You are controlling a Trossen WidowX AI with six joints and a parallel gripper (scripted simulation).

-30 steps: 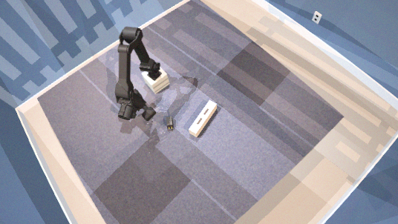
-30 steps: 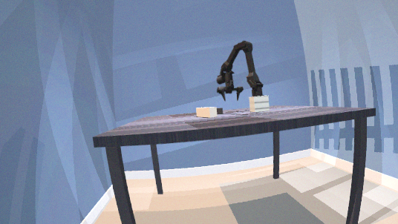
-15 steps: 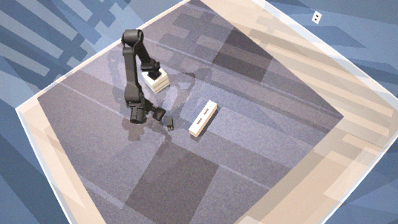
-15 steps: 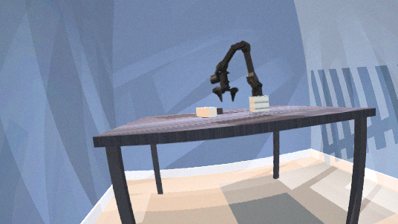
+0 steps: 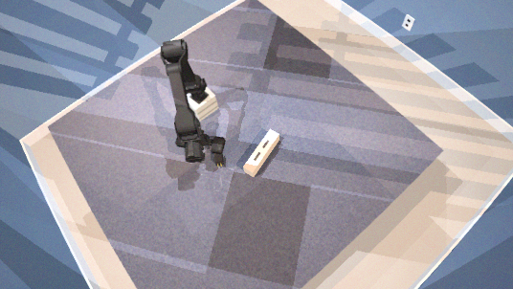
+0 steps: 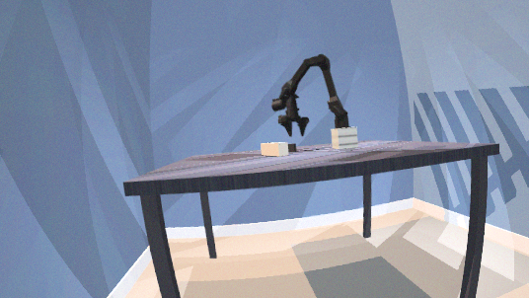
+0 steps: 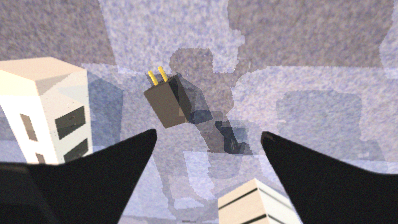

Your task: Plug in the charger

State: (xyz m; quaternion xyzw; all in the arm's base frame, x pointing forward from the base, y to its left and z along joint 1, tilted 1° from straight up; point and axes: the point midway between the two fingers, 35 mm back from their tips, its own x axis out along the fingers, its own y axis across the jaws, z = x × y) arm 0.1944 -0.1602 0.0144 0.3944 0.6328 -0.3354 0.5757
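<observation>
My gripper tip is 60 mm short of the dark two-prong charger, 10 mm to the right of it and 50 mm above it.
</observation>
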